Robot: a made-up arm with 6 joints.
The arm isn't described. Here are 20 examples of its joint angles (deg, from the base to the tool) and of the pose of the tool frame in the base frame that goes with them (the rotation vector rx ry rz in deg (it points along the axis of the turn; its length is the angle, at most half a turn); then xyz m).
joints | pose
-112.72 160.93 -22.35 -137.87 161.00 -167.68 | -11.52 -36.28 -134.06 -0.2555 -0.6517 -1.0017
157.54 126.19 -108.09 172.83 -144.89 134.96 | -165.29 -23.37 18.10 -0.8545 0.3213 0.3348
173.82 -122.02 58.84 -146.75 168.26 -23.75 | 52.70 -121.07 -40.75 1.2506 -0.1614 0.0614
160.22 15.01 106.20 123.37 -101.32 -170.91 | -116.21 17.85 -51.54 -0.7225 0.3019 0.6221
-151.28 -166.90 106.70 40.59 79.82 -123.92 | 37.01 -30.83 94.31 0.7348 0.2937 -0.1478
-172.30 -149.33 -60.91 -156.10 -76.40 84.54 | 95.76 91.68 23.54 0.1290 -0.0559 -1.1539
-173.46 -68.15 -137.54 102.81 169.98 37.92 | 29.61 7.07 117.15 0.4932 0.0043 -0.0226
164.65 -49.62 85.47 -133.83 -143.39 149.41 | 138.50 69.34 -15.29 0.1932 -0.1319 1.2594
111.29 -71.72 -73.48 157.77 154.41 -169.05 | -57.83 51.40 130.91 0.3554 -1.0533 -0.0500
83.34 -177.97 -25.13 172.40 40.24 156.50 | -102.18 64.27 38.25 -0.0052 0.3360 -1.2898
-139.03 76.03 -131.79 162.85 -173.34 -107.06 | 109.23 -51.16 -32.03 -0.1974 -0.2152 0.7875
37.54 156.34 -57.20 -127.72 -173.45 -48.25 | -39.43 -89.03 88.49 0.7205 0.6099 -0.6281
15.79 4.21 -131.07 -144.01 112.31 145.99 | -45.02 110.35 -54.25 -0.4204 -0.1336 0.5886
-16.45 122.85 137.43 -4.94 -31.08 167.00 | -150.41 0.51 65.08 -0.0676 0.0620 -0.3965
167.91 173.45 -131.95 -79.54 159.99 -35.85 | -133.58 59.96 -41.36 -0.5031 0.1026 -0.1212
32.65 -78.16 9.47 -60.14 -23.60 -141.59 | -111.93 -28.39 133.85 -1.3469 -0.7818 0.6724
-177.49 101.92 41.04 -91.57 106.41 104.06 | -67.85 38.19 38.97 -1.2222 -0.0009 -0.4867
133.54 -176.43 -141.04 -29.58 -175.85 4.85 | 120.86 -104.50 67.37 -0.2797 0.2370 -0.1287
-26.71 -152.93 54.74 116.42 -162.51 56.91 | -9.57 82.66 -83.34 -0.8839 0.4574 -0.5788
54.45 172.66 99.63 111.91 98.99 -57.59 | -68.72 -88.65 -8.61 -0.4444 -0.4137 -0.5915
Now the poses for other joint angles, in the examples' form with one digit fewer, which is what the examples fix.
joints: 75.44 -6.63 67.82 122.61 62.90 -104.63
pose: -60.4 -1.9 112.8 0.035 0.555 1.451
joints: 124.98 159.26 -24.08 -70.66 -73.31 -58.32
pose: -55.7 -79.1 69.6 -0.576 0.615 -1.043
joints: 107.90 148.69 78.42 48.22 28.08 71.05
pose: 26.6 140.9 -96.5 -0.012 -0.188 -0.992
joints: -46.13 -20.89 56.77 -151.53 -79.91 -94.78
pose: 102.5 60.9 55.9 0.196 -0.089 1.544
